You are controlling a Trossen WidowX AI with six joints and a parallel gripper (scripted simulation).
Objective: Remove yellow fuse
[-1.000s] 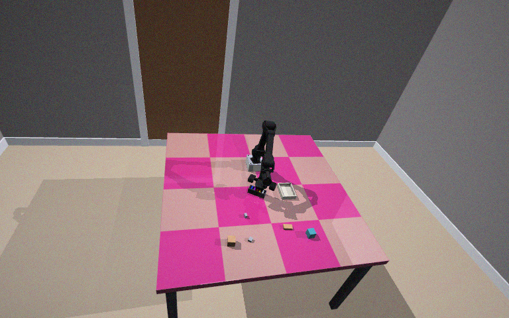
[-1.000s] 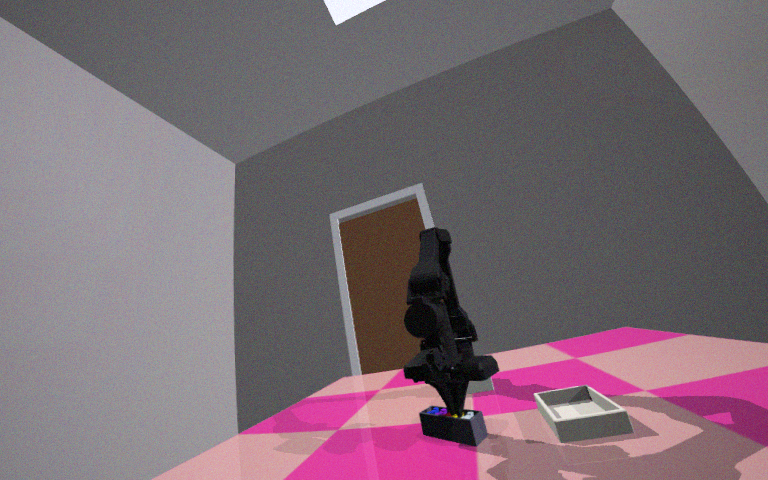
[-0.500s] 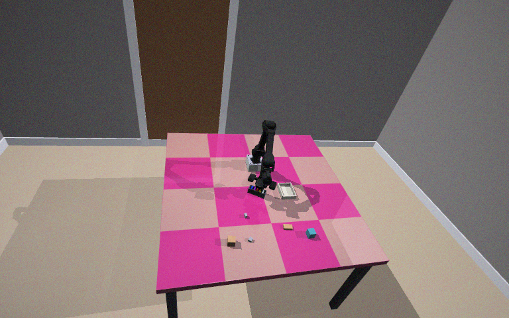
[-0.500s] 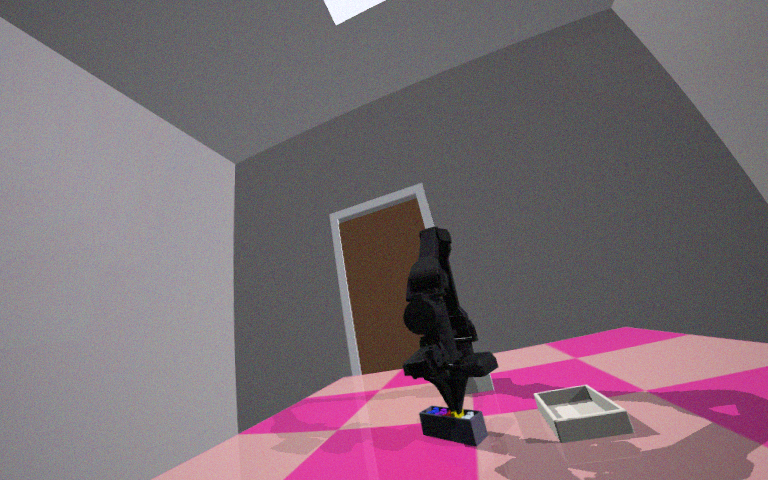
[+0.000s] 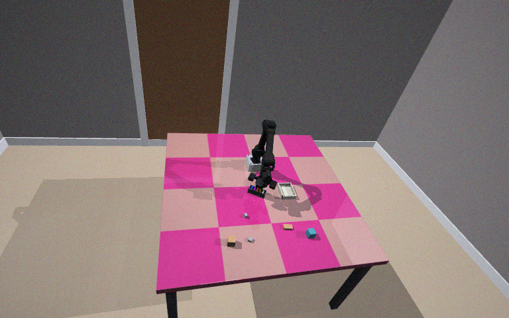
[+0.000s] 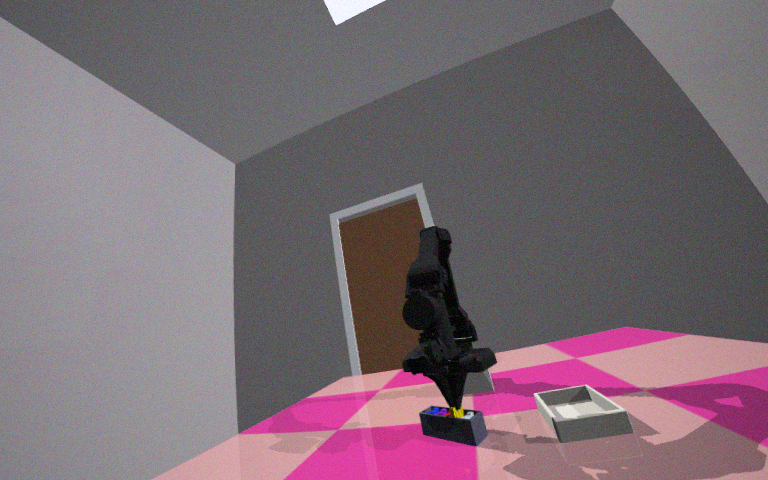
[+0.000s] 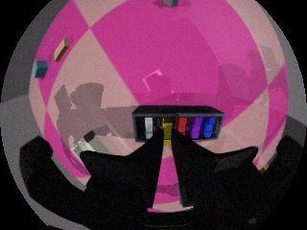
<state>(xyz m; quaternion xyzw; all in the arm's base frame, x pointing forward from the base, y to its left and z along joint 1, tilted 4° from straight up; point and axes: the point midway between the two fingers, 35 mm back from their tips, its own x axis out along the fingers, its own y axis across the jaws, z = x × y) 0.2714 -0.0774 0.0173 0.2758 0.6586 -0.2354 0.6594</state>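
Now: gripper tip 3 cm short of the grey tray, 20 cm to the right of it and 4 cm above it. Also, from my gripper tip: teal cube 39 cm ahead, 17 cm to the left, 3 cm below; yellow fuse 1 cm below; flat tan piece 30 cm ahead, 6 cm to the left, 4 cm below.
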